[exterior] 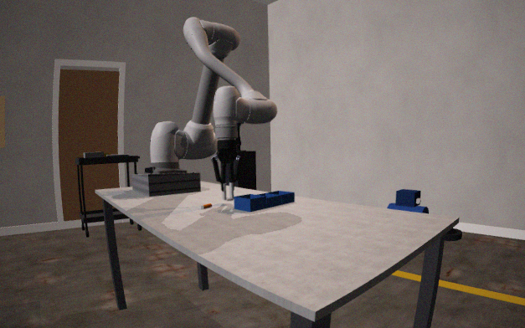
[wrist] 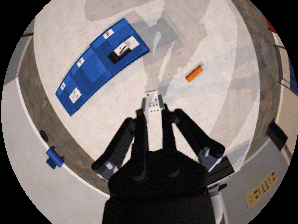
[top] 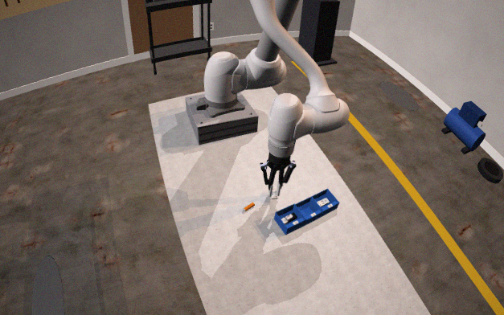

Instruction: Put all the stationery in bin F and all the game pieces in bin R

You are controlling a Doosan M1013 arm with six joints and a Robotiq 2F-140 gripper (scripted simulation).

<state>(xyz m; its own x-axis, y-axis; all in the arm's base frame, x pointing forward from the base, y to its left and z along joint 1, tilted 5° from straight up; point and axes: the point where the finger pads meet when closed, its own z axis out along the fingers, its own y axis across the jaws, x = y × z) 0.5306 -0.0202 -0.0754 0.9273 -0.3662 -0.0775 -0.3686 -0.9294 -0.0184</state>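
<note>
Right now my hand is 15 cm to the right of the white domino tile, 13 cm short of it and 4 cm above it. The rest, counted from my hand: orange cylinder: 11 cm to the right, 4 cm below; grey-white piece: 13 cm ahead, 2 cm to the right, 2 cm below; black piece: 13 cm ahead, 4 cm below, 2 cm to the right.
</note>
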